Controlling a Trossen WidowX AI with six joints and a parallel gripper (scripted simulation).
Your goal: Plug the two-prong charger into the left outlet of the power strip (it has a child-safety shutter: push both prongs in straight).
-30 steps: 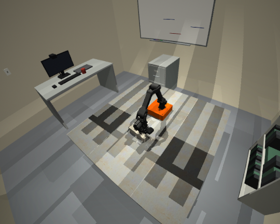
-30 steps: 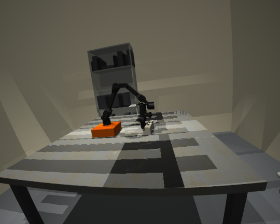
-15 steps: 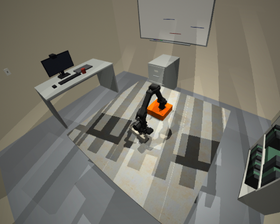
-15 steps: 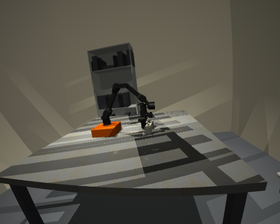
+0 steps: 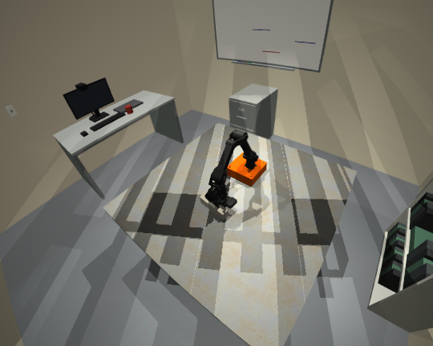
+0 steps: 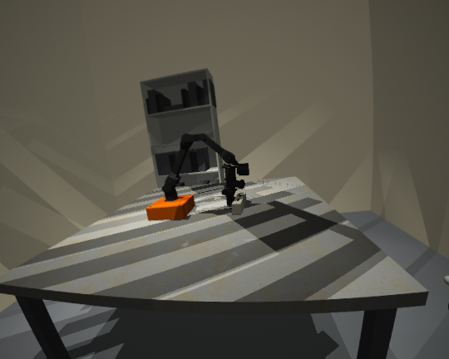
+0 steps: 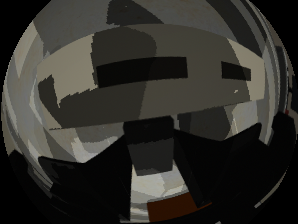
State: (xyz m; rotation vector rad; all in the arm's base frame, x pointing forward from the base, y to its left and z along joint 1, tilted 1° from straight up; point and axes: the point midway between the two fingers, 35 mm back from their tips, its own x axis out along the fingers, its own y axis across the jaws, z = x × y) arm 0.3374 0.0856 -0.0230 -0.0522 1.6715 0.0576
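The black two-prong charger lies 20 mm ahead of my gripper tip and 10 mm above it.
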